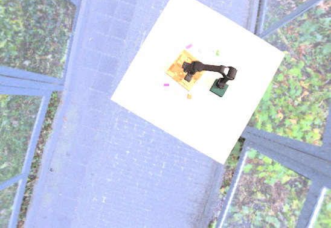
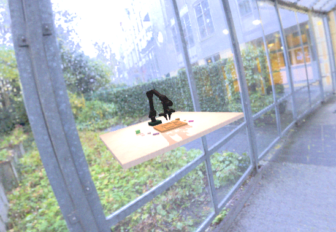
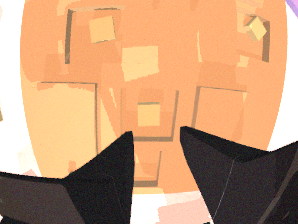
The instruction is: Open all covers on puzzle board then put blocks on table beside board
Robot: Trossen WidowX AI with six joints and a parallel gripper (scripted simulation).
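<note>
Now: gripper tip 50 mm short of the puzzle board, 40 mm above it and 20 mm to the left of it. Round my gripper tip: lilac block 260 mm to the right, 110 mm ahead, 60 mm below; green block 320 mm to the right, 180 mm behind, 40 mm below; pink block 180 mm to the left, 170 mm ahead, 60 mm below.
</note>
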